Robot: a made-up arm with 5 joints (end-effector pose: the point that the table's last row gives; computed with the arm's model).
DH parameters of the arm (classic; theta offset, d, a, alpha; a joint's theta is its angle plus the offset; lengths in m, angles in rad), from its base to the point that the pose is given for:
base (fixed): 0 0.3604 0.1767 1.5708
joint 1: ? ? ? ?
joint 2: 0 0.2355 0.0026 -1.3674
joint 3: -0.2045 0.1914 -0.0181 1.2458
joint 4: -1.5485 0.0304 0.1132 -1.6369
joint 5: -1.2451 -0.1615 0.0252 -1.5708
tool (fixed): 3.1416 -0.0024 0 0
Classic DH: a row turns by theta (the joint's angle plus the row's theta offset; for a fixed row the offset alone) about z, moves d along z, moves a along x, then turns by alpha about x.
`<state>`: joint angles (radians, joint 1 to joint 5).
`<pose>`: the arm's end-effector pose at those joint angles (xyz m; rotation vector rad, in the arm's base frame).
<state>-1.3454 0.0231 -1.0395 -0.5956 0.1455</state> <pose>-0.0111 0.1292 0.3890 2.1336 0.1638 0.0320</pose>
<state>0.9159 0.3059 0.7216 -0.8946 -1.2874</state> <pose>0.1040 0.1503 -0.0812 2.1078 -1.1165 -1.0643</pose>
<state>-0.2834 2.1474 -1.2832 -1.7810 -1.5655</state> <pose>-0.2225 -0.2605 0.1319 1.2576 0.6204 -0.6319</pose>
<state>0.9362 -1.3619 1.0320 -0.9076 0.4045</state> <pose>-0.2184 0.1336 0.1407 -2.2381 -0.6847 -1.3124</pose>
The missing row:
joint 1: 1.4361 0.1119 -0.0487 -1.7742
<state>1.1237 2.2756 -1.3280 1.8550 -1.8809</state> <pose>0.0082 -0.1271 0.0186 1.4062 1.4629 -1.7902</pose>
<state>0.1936 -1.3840 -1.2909 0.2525 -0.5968</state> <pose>0.0855 0.0412 0.3850 -2.0183 2.0094 0.4252</pose>
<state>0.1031 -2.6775 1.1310 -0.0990 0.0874</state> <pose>-0.2824 -0.0619 0.3844 -1.9242 -0.6317 -0.9213</pose>
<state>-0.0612 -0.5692 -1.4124 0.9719 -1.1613</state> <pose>-0.0302 0.0208 0.2808 1.0258 -2.3398 -0.9105</pose>
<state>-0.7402 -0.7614 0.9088 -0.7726 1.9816</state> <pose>-0.1004 0.2069 0.6260 -2.6152 -0.2234 -1.1692</pose>
